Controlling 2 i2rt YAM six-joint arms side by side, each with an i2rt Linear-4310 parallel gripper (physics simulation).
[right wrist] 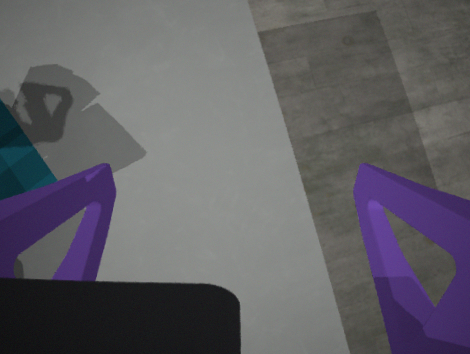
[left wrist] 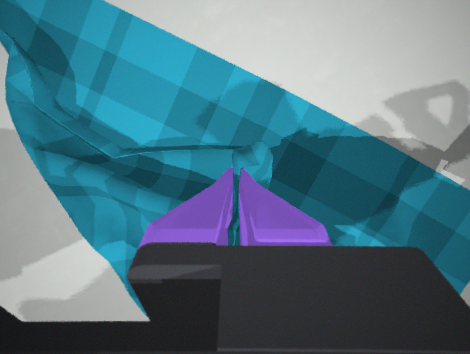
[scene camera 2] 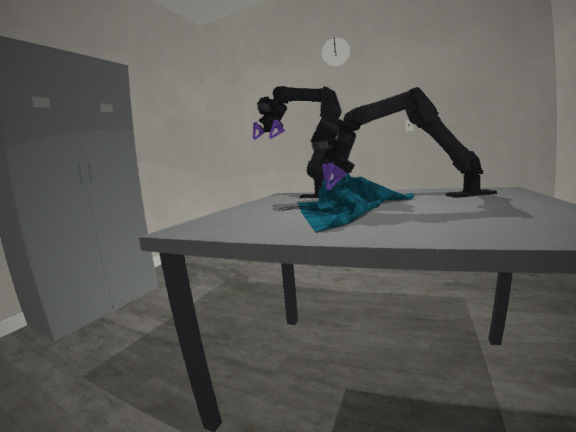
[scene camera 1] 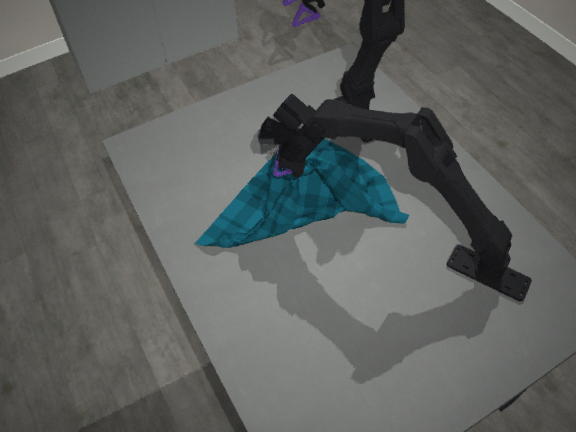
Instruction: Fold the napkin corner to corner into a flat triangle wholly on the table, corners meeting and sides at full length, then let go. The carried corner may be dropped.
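The teal checked napkin (scene camera 1: 310, 200) (scene camera 2: 345, 207) (left wrist: 150, 95) (right wrist: 14, 162) lies on the table as a rough, rumpled triangle. One sharp corner points to the lower left in scene camera 1, another to the right. Its middle is bunched and raised near my left gripper (scene camera 1: 281, 173) (scene camera 2: 330, 186) (left wrist: 236, 171), which is tilted and shut on a pinch of the cloth, a tuft showing at the fingertips. The arm hides part of the napkin's upper edge. My right gripper (scene camera 2: 265, 136) (right wrist: 234, 177) is open and empty, high above the table, away from the cloth.
The grey table (scene camera 1: 400, 395) (scene camera 2: 310, 252) (right wrist: 200, 110) carries both arms. Its edge and the floor show below the right gripper in the right wrist view. A grey cabinet (scene camera 1: 150, 45) (scene camera 2: 75, 175) stands beyond the table. The left arm reaches over the napkin's upper side.
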